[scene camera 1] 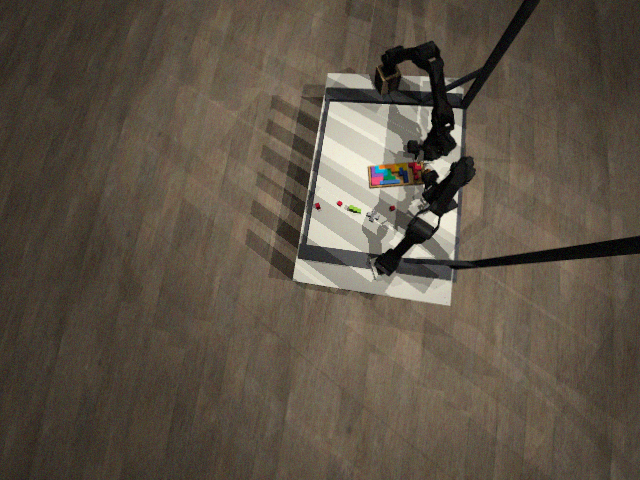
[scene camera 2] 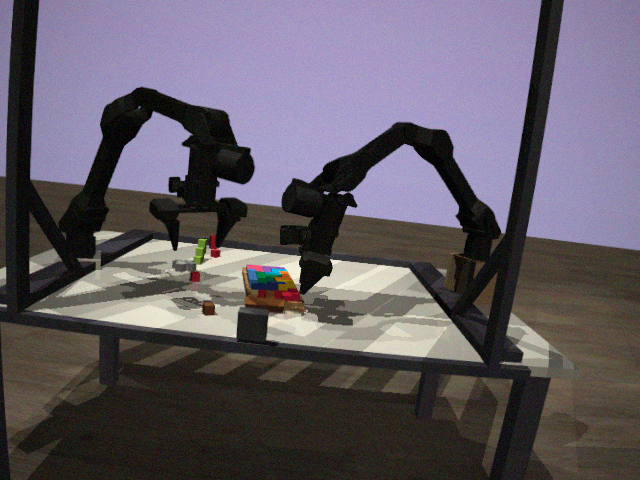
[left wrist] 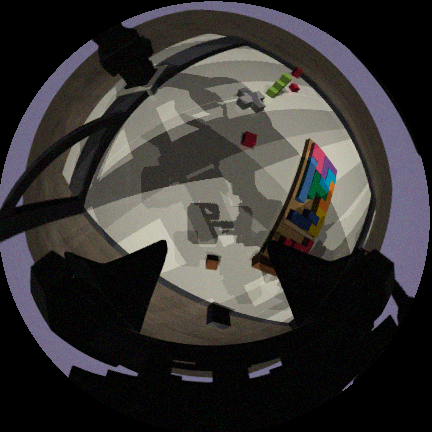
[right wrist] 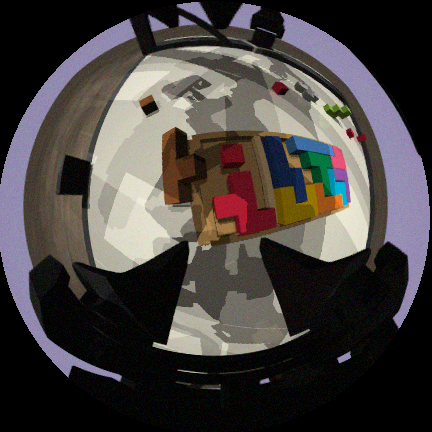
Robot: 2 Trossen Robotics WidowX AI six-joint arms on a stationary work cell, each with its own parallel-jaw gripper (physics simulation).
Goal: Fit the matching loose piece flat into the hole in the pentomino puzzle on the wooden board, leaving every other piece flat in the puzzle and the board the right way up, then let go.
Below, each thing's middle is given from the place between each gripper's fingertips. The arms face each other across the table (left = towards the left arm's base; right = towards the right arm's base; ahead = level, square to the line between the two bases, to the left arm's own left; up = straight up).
I see my right gripper 3 cm short of the red piece [right wrist: 241, 202], 3 cm to the right of it and 3 cm above it. Also, from my right hand: wooden puzzle board [right wrist: 210, 230]: 11 cm ahead, 6 cm to the left, 4 cm below.
My left hand is 19 cm to the left of the red piece, 10 cm above it and 5 cm short of it. From my left hand the other things lie so: wooden puzzle board (16 cm to the right, 13 cm ahead, 10 cm below).
